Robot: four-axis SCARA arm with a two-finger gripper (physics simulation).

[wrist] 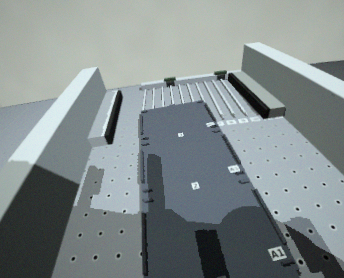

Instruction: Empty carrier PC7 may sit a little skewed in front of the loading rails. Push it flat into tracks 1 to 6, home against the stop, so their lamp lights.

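Note:
The carrier [175,165], a long dark grey slab with small white labels, lies flat and runs from the bottom of the view towards the rails. Its far end covers the near ends of the left tracks [172,94]; bare track shows between it and the pale stop bar [195,79]. It looks roughly in line with the tracks; a slight skew cannot be told. Its near end and PC7 label do not show. My gripper [173,71] is shut as far as it goes, with a gap between its two pads and nothing held. The carrier shows below and between the fingers.
Two small dark green blocks [170,81] [220,75] stand on the stop bar; neither looks lit. More tracks [230,102] continue to the right, with a row of white number labels [230,122] at their near ends. The perforated grey deck [280,155] lies on both sides of the carrier.

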